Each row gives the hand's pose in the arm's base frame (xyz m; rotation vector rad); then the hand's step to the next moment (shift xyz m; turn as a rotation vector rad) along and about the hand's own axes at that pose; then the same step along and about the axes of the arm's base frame.
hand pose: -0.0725 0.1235 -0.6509 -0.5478 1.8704 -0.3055
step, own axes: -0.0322 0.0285 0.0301 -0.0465 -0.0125 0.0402
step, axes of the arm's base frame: 0.0308 0.0424 0.0023 0.0535 0.0150 0.0292
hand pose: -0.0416 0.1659 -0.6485 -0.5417 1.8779 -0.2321
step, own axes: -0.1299 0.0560 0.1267 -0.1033 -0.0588 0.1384
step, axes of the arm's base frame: 0.1395 0.1229 0.0389 0.1721 0.0109 0.0594
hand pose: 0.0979 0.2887 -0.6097 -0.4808 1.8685 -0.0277
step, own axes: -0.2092 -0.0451 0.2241 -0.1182 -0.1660 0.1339
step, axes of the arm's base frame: 0.2743 0.0778 0.1214 0.2055 -0.0832 0.1015
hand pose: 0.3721 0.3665 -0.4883 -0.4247 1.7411 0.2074
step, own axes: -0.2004 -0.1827 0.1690 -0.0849 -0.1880 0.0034
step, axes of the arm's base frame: 0.2572 -0.0718 0.1754 0.0905 -0.1566 0.0992
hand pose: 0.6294 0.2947 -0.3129 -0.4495 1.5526 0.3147
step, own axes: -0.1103 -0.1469 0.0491 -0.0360 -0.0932 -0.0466
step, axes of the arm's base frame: 0.1116 -0.0969 0.1196 0.0022 -0.1007 0.0449
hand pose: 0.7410 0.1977 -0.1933 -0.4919 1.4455 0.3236
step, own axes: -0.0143 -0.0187 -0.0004 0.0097 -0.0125 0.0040
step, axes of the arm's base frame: 0.0074 -0.0151 0.0165 0.0107 -0.0095 -0.0078
